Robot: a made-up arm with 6 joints. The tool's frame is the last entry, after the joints. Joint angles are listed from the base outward.
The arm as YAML. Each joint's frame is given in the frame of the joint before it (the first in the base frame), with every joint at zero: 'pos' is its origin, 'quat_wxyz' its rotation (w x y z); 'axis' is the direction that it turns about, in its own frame. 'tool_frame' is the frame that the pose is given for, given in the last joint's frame.
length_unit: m
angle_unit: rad
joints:
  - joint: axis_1
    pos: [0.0, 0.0, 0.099]
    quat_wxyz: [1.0, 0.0, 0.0, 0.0]
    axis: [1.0, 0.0, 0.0]
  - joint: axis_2
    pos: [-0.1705, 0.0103, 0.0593]
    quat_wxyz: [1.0, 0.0, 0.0, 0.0]
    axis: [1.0, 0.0, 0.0]
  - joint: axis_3
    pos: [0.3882, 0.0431, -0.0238]
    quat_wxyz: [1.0, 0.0, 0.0, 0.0]
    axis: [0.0, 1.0, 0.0]
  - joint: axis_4
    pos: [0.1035, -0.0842, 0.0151]
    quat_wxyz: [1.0, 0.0, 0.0, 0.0]
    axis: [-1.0, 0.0, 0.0]
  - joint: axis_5
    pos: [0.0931, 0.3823, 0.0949]
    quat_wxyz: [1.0, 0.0, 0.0, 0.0]
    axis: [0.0, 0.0, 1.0]
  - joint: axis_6
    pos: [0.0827, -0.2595, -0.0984]
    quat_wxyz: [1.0, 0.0, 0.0, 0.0]
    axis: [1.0, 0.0, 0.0]
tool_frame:
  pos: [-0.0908, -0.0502, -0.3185]
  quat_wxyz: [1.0, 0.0, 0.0, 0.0]
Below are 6 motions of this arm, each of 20 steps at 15 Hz.
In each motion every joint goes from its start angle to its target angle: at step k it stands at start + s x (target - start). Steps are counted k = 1, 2, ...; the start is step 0. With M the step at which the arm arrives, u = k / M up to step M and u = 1 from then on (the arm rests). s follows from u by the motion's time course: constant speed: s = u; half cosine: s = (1 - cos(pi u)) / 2; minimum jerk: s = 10 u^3 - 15 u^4 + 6 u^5.
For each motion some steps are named. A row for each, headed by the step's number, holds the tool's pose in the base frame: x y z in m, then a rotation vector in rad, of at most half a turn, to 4 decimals.
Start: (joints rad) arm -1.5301 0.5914 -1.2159 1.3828 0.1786 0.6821
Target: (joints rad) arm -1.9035 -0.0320 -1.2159 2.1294 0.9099 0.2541
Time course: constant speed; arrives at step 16
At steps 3, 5, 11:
3: 0.5438 0.0074 0.4197 -1.8934 -1.0617 0.1243
5: 0.5131 0.0665 0.4597 -2.1531 -1.0062 0.0727
11: 0.4223 0.3055 0.4798 -2.8789 -0.8541 -0.2154

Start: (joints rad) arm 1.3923 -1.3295 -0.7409 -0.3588 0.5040 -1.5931
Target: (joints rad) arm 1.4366 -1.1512 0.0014 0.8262 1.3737 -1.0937
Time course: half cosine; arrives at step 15
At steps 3, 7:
3: 0.6011 -0.2342 0.4202 -1.3044 -1.0425 -0.0881
7: 0.8112 -0.1263 0.3383 -1.4561 -0.8823 0.4365

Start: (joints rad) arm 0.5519 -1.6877 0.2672 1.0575 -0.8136 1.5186
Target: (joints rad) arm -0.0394 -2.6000 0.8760 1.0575 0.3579 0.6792
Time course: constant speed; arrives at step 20
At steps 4, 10, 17, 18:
4: 0.2579 -0.4879 0.0337 -1.1887 -0.3048 -0.0947
10: 0.1519 -0.4507 0.3260 -1.8515 0.1437 -0.4270
17: 0.0845 -0.2020 0.5624 -2.3732 0.6895 -1.0507
18: 0.0800 -0.1580 0.5816 -2.4099 0.7678 -1.1627

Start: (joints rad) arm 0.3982 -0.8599 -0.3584 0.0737 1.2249 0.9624
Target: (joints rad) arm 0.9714 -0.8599 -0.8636 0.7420 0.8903 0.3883
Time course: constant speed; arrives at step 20
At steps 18, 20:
18: 0.7323 -0.0591 0.0794 -0.4498 -0.2929 0.6222
20: 0.7353 -0.1043 0.1092 -0.5050 -0.3636 0.5230

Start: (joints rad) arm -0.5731 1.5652 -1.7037 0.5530 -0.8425 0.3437
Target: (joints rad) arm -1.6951 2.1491 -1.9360 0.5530 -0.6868 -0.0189
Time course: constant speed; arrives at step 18
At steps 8, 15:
8: 0.5753 -0.0220 0.1514 0.8417 -1.5804 -1.5989
15: 0.5467 -0.0454 0.1270 0.6284 -1.6829 -1.4887

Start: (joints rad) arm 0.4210 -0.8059 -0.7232 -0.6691 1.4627 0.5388
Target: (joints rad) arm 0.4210 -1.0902 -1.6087 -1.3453 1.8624 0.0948
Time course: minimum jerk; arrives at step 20
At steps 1, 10, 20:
1: 0.4675 0.4568 0.1801 0.1159 -0.2463 1.8913
10: 0.2155 0.5762 0.2960 -0.3084 -0.7310 2.4356
20: -0.1854 0.5467 0.2585 0.5231 1.1053 -2.6975

